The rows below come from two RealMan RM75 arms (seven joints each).
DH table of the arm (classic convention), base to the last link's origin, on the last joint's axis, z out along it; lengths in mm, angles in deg. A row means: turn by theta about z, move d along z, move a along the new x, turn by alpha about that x. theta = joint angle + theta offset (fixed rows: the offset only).
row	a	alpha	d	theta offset
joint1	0	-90	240.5	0
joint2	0	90	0	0
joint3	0	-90	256	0
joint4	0	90	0	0
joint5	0	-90	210	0
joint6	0	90	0	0
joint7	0	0	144	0
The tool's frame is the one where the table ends.
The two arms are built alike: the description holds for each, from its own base.
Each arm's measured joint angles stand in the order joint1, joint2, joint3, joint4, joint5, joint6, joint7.
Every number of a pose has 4 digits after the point.
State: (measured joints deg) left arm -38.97 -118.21 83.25 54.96 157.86 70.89 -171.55; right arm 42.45 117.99 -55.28 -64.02 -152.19 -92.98 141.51
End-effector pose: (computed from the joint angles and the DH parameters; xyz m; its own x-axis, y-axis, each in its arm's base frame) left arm -0.2444 0.3819 -0.0296 0.4013 0.9155 -0.0281 0.6923 -0.3232 -0.6452; right arm 0.2090 0.3837 0.0399 0.5980 -0.7995 0.0573 -0.7231 -0.5689 -0.3919
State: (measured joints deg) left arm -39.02 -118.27 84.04 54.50 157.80 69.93 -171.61; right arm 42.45 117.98 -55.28 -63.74 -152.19 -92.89 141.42
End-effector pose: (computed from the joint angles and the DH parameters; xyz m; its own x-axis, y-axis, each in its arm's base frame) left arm -0.2445 0.3823 -0.0325 0.4105 0.9114 -0.0303 0.6863 -0.3306 -0.6478; right arm 0.2098 0.3836 0.0392 0.5967 -0.8003 0.0589 -0.7241 -0.5686 -0.3904
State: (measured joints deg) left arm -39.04 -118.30 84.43 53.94 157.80 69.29 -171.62; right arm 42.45 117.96 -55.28 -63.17 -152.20 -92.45 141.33
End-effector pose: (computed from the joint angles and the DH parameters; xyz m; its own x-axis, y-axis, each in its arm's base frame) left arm -0.2460 0.3821 -0.0343 0.4123 0.9105 -0.0324 0.6835 -0.3326 -0.6498; right arm 0.2114 0.3838 0.0380 0.5942 -0.8022 0.0584 -0.7260 -0.5662 -0.3902
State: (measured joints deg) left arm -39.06 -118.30 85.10 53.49 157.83 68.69 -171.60; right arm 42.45 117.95 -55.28 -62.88 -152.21 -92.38 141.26
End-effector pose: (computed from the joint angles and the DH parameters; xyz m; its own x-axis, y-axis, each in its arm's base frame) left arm -0.2470 0.3818 -0.0363 0.4177 0.9078 -0.0387 0.6770 -0.3393 -0.6531; right arm 0.2123 0.3836 0.0373 0.5925 -0.8033 0.0603 -0.7274 -0.5656 -0.3886
